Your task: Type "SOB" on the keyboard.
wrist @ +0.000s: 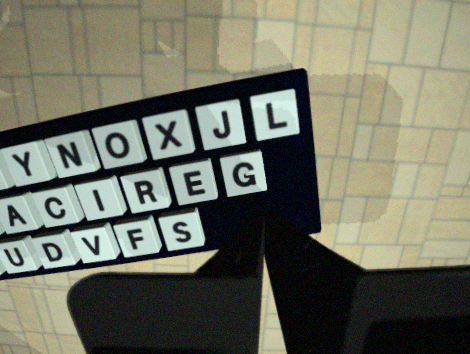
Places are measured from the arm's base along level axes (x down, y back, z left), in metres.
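Pixels of known places: gripper, fingertip midpoint: (261, 218).
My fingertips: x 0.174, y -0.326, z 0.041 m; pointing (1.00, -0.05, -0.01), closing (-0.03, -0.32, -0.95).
Behind a point stands the place of what it marks.
A dark blue keyboard (295, 200) {x 0.174, y -0.338, z 0.030 m} with white letter keys lies tilted across the view, its left part cut off by the frame edge. The S key (182, 232) {x 0.169, y -0.312, z 0.073 m} is at the right end of the bottom row. The O key (118, 145) {x 0.169, y -0.341, z 0.106 m} is in the top row, between N and X. The B key does not show in this view. My gripper (261, 218) {x 0.174, y -0.326, z 0.041 m} is shut and empty. Its tips appear over the bare part of the keyboard, below the G key (244, 174) {x 0.169, y -0.344, z 0.056 m} and to the right of the S key. How high the tips are above the board I cannot tell.
The L key (275, 114) {x 0.169, y -0.370, z 0.052 m} is at the top right corner of the keyboard, with the J key (220, 124) {x 0.169, y -0.361, z 0.070 m} beside it. The F key (137, 239) {x 0.169, y -0.302, z 0.092 m} is directly left of S, and the E key (194, 184) {x 0.169, y -0.335, z 0.074 m} is left of G. A tan tiled surface (430, 165) {x 0.185, y -0.371, z -0.032 m} with darker shadow patches surrounds the keyboard.
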